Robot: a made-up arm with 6 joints.
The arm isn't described. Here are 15 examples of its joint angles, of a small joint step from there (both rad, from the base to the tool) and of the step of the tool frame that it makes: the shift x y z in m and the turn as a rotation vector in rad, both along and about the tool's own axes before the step.
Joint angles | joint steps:
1: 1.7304 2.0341 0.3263 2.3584 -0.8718 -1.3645 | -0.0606 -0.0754 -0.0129 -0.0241 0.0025 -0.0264
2: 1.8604 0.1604 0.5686 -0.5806 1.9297 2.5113 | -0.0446 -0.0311 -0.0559 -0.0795 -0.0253 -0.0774
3: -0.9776 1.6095 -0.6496 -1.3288 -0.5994 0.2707 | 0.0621 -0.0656 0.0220 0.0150 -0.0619 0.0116
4: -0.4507 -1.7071 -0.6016 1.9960 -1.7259 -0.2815 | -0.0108 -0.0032 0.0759 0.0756 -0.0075 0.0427
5: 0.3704 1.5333 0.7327 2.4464 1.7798 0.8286 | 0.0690 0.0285 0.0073 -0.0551 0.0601 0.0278
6: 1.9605 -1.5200 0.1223 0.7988 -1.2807 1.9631 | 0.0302 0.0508 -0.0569 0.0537 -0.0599 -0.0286
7: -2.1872 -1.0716 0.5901 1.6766 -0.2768 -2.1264 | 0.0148 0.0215 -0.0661 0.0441 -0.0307 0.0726
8: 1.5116 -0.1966 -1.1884 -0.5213 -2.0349 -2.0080 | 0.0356 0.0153 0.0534 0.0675 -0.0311 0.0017
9: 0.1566 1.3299 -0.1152 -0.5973 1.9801 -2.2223 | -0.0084 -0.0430 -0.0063 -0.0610 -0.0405 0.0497
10: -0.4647 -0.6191 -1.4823 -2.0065 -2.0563 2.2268 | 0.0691 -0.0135 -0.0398 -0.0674 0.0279 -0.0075
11: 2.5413 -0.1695 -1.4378 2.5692 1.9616 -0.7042 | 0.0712 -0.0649 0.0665 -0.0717 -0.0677 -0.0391
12: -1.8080 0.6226 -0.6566 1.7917 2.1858 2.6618 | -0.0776 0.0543 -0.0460 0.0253 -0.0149 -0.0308
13: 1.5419 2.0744 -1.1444 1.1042 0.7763 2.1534 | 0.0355 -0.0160 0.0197 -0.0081 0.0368 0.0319
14: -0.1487 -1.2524 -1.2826 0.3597 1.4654 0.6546 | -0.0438 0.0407 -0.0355 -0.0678 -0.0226 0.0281
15: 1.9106 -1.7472 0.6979 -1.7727 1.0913 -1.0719 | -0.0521 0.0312 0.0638 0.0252 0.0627 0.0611
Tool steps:
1: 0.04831 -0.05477 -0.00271 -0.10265 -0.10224 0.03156
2: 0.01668 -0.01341 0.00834 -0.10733 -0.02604 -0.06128
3: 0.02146 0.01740 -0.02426 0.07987 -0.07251 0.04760
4: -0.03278 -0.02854 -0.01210 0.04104 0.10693 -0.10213
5: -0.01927 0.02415 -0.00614 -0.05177 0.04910 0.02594
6: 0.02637 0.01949 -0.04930 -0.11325 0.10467 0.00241
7: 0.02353 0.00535 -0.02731 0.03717 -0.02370 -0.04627
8: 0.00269 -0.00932 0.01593 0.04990 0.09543 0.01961
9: 0.00640 0.00516 0.01233 0.08682 0.09849 -0.09023
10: -0.01591 0.01253 -0.00097 0.06061 -0.06139 0.04246
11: 0.03365 0.04379 0.04243 0.09359 -0.08241 0.03182
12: -0.00311 -0.02248 0.05963 0.02873 0.07913 0.07927
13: 0.02269 -0.00223 0.00928 0.03916 0.01809 -0.08574
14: -0.01352 -0.00209 -0.02276 0.00460 0.11131 0.01593
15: 0.02243 0.00389 -0.02044 -0.08279 0.00875 -0.06045
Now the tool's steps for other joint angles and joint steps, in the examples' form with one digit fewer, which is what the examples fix.
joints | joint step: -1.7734 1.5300 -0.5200 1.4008 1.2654 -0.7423 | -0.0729 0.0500 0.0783 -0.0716 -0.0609 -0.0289
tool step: -0.0180 0.0083 0.0256 0.0613 -0.0025 -0.0410
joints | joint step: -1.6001 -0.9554 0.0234 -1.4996 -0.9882 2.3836 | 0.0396 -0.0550 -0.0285 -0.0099 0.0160 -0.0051
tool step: 0.0190 -0.0097 -0.0088 0.0498 0.0081 0.0721
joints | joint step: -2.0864 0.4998 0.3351 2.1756 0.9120 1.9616 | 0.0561 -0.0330 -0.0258 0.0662 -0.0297 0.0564
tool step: 0.0179 0.0073 0.0110 -0.0117 0.0506 -0.0233
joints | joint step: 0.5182 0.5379 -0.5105 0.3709 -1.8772 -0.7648 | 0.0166 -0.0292 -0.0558 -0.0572 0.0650 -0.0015
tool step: 0.0238 0.0033 -0.0103 -0.0003 -0.0752 0.0557
